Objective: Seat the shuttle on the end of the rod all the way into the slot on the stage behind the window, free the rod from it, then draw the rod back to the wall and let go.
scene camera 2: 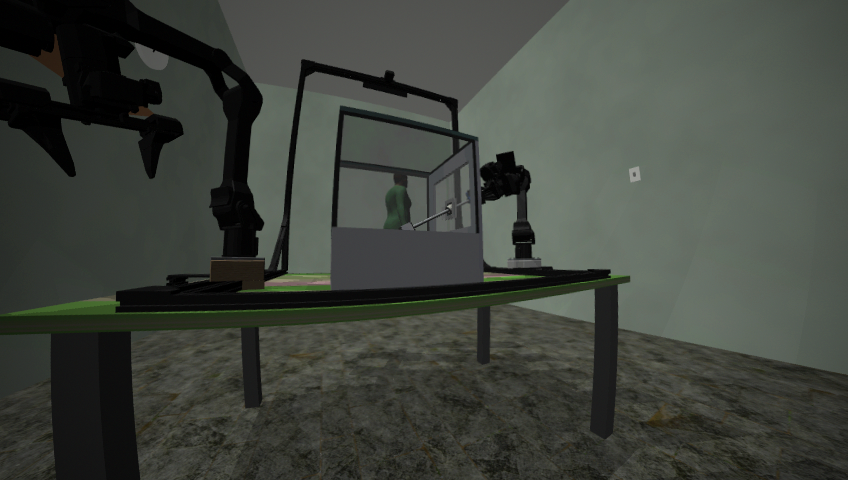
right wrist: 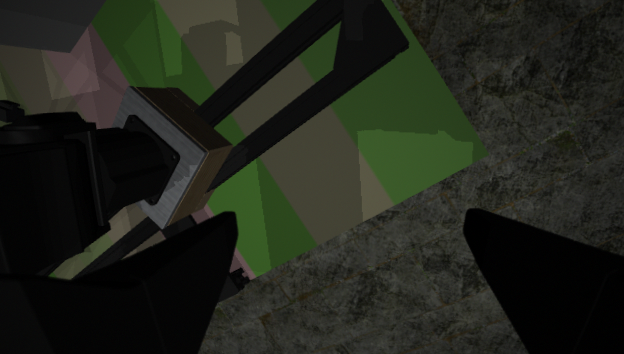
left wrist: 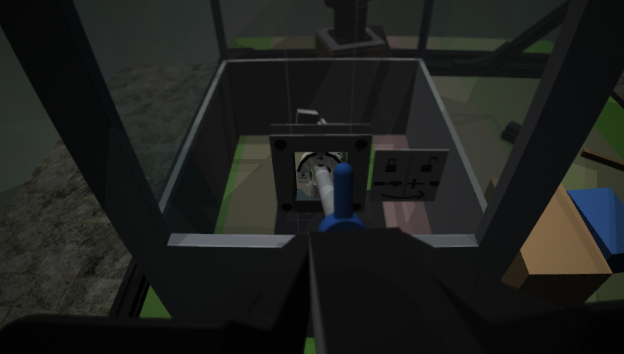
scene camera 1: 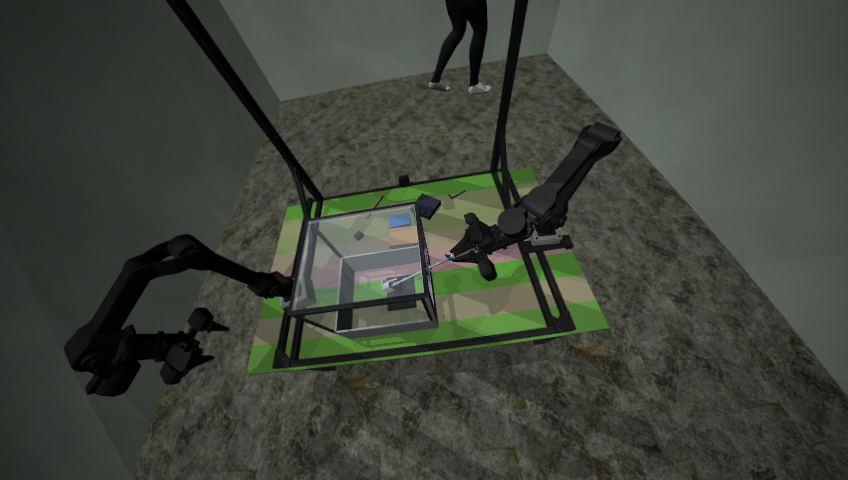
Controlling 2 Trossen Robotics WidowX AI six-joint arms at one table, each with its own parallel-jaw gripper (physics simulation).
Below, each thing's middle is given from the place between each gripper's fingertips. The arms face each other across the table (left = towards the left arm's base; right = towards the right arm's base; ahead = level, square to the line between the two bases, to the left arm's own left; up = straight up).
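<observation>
Glass box (scene camera 2: 406, 210): 6 cm below my left hand, 2 cm behind, 22 cm to the right. Blue block (left wrist: 592, 204): 22 cm below my left hand, 32 cm behind, 14 cm to the right.
My right gripper: 10 mm above the glass box, 80 mm past it, 490 mm to the right of it. Blue block: 160 mm below my right hand, 390 mm behind, 570 mm to the left.
</observation>
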